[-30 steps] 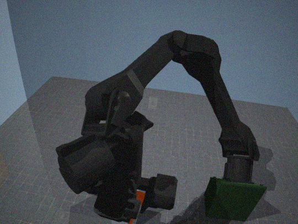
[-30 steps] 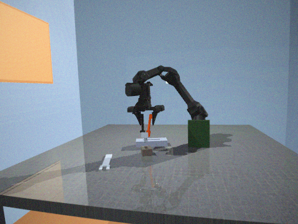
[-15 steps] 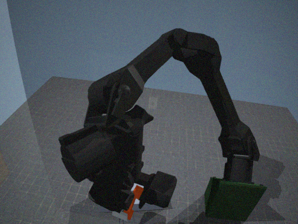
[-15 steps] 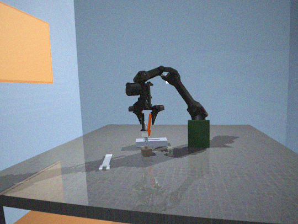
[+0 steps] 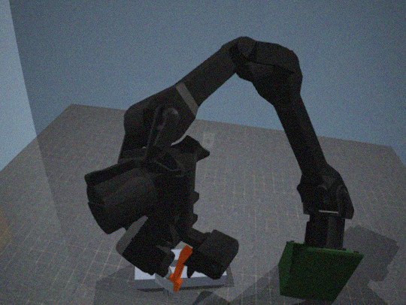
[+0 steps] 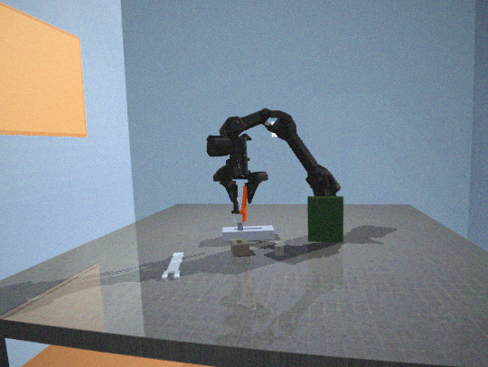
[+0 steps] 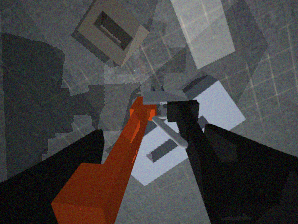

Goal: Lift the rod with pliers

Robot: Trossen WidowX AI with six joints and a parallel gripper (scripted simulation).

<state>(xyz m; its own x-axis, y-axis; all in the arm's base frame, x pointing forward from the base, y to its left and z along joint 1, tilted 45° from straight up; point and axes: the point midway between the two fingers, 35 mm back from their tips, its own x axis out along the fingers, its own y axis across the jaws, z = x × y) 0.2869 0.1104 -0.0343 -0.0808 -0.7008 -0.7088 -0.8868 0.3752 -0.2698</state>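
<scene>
My gripper tip is 120 mm above the grey channel block and 80 mm to the left of it. The rest, counted from my gripper tip: brown holster: 130 mm below, 70 mm to the left; orange handle: 10 mm to the left, 10 mm behind; small white forked piece: 230 mm to the left, 150 mm ahead, 140 mm below.
</scene>
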